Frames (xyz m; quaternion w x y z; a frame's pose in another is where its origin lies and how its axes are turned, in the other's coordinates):
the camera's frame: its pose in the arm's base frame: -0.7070 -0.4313 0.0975 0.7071 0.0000 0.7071 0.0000
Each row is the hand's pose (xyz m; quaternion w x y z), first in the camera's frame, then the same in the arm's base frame.
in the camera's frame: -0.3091 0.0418 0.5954 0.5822 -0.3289 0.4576 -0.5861
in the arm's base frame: -0.1116 -0.3895 0.4066 0.0881 -0.6470 0.7352 -0.1819
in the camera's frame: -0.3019 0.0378 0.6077 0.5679 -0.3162 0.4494 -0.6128
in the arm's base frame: -0.0993 -0.3935 0.3994 0.0838 -0.6569 0.7193 -0.2097
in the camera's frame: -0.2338 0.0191 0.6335 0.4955 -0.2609 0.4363 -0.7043
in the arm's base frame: -0.0735 -0.4122 0.3313 0.0419 -0.6825 0.6589 -0.3135
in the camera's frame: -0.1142 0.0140 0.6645 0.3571 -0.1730 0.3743 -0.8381
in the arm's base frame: -0.0425 -0.4173 0.2117 0.0122 0.7150 -0.5172 0.4703
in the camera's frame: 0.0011 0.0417 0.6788 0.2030 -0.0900 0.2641 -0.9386
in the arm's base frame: -0.0282 -0.3896 0.0964 0.0432 0.7273 -0.3303 0.6000
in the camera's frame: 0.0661 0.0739 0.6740 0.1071 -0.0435 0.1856 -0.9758
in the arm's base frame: -0.0330 -0.3574 0.0314 0.0555 0.7208 -0.2070 0.6592
